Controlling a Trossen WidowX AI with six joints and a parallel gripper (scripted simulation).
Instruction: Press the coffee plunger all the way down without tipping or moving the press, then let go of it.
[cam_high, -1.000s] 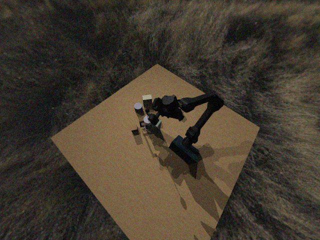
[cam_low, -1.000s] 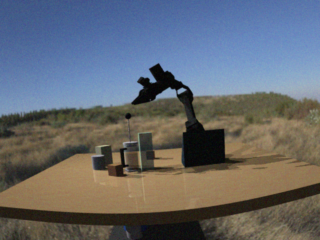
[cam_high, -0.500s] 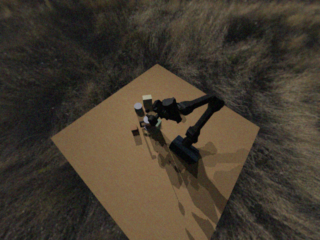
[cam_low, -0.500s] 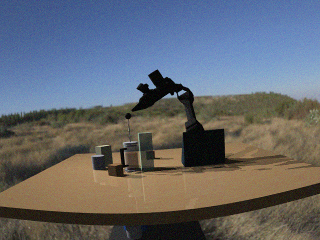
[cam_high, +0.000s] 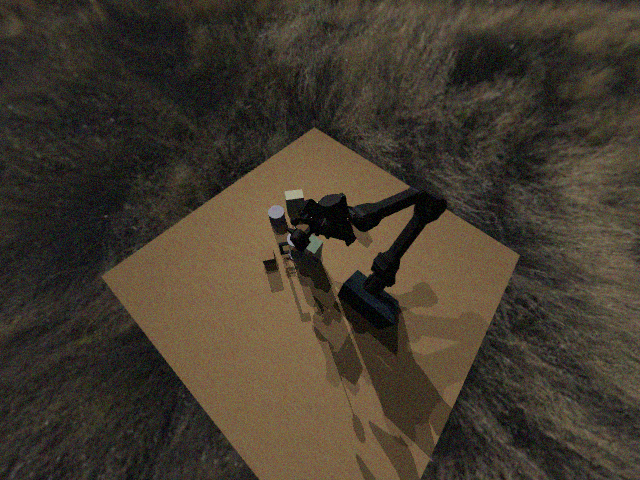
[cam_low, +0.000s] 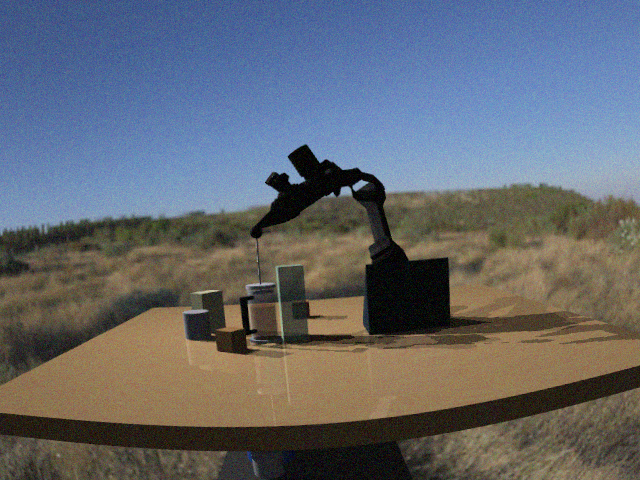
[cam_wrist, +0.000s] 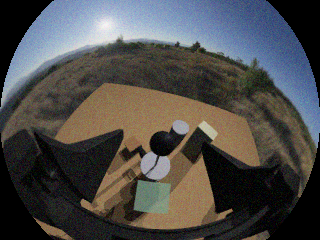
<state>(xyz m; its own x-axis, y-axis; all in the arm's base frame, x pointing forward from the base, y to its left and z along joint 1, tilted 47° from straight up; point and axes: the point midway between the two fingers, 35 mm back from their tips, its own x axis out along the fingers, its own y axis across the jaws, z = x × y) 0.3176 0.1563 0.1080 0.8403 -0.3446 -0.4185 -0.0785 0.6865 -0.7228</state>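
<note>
My gripper tip is now 10 mm short of the glass coffee press, 10 mm to the right of it and 140 mm above it. From my gripper tip the other things lie so: tall pale green block: 70 mm behind, 10 mm to the right, 190 mm below.
</note>
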